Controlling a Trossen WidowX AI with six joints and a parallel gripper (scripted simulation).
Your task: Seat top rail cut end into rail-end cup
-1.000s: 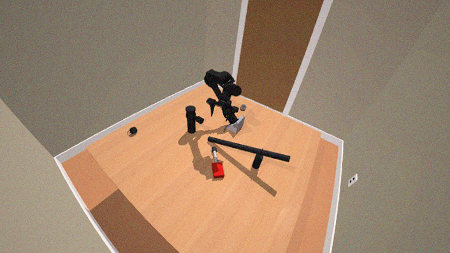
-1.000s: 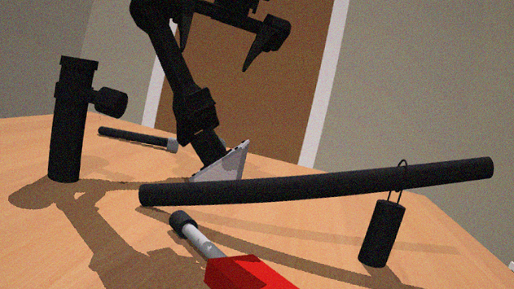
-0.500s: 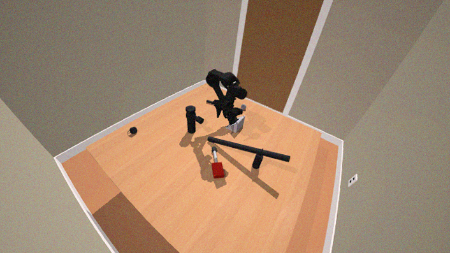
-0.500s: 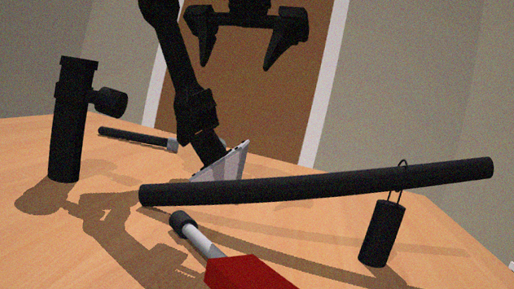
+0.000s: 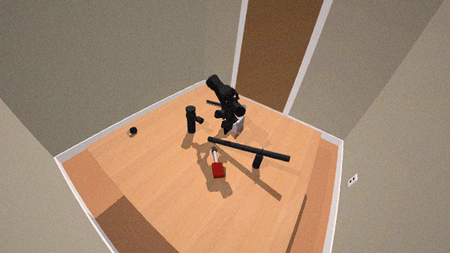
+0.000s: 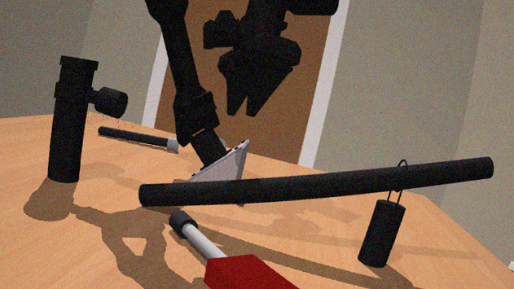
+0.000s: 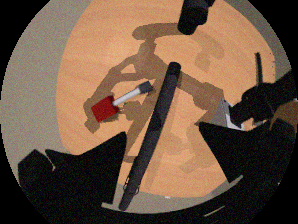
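Right now my gripper tip is 15 cm above the red-headed mallet, 12 cm short of it and 2 cm to the right of it. The rest, counted from my gripper tip: short black line post 25 cm to the left, 6 cm below, 1 cm behind.
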